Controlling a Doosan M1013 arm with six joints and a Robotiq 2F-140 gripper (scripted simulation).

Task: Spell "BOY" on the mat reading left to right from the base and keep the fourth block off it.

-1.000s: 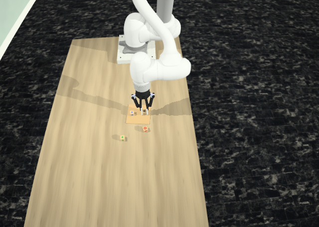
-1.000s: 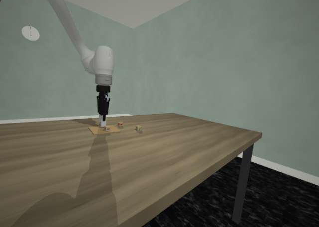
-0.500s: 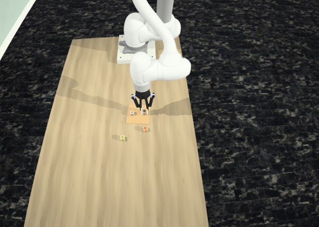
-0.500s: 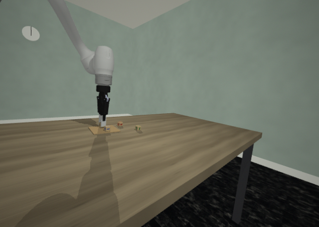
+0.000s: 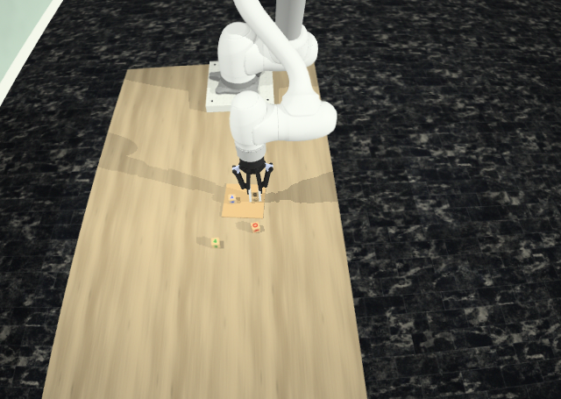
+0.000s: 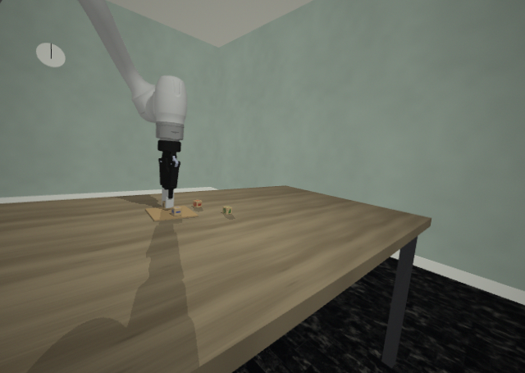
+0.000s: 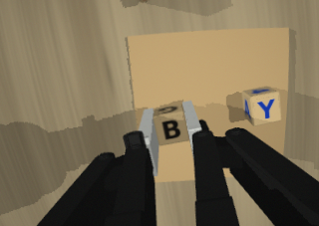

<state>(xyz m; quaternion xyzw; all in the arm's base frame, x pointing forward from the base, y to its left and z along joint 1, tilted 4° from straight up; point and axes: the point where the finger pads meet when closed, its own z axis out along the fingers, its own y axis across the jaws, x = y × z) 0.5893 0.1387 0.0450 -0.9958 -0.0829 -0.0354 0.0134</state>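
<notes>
Right now the tan square mat is 40 mm to the right of my hand and 40 mm below it.
</notes>
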